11 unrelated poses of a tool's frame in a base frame.
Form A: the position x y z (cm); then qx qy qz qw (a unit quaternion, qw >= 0).
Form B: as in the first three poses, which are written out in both.
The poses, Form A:
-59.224, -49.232, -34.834, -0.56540, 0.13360, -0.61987, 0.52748
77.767, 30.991, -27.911, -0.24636, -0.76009, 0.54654, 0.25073
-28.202, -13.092, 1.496, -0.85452, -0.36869, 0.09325, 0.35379
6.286, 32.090, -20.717, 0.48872, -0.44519, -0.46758, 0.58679
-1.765, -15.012, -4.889, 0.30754, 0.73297, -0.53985, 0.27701
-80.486, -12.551, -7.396, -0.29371, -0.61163, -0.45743, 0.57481
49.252, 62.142, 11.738, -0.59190, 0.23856, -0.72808, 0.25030
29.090, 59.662, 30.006, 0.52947, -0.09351, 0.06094, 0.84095
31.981, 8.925, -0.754, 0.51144, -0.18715, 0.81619, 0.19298
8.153, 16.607, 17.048, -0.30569, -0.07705, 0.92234, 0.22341
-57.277, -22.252, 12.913, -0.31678, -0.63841, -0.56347, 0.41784
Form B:
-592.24, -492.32, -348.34, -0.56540, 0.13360, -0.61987, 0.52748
777.67, 309.91, -279.11, -0.24636, -0.76009, 0.54654, 0.25073
-282.02, -130.92, 14.96, -0.85452, -0.36869, 0.09325, 0.35379
62.86, 320.90, -207.17, 0.48872, -0.44519, -0.46758, 0.58679
-17.65, -150.12, -48.89, 0.30754, 0.73297, -0.53985, 0.27701
-804.86, -125.51, -73.96, -0.29371, -0.61163, -0.45743, 0.57481
492.52, 621.42, 117.38, -0.59190, 0.23856, -0.72808, 0.25030
290.90, 596.62, 300.06, 0.52947, -0.09351, 0.06094, 0.84095
319.81, 89.25, -7.54, 0.51144, -0.18715, 0.81619, 0.19298
81.53, 166.07, 170.48, -0.30569, -0.07705, 0.92234, 0.22341
-572.77, -222.52, 129.13, -0.31678, -0.63841, -0.56347, 0.41784

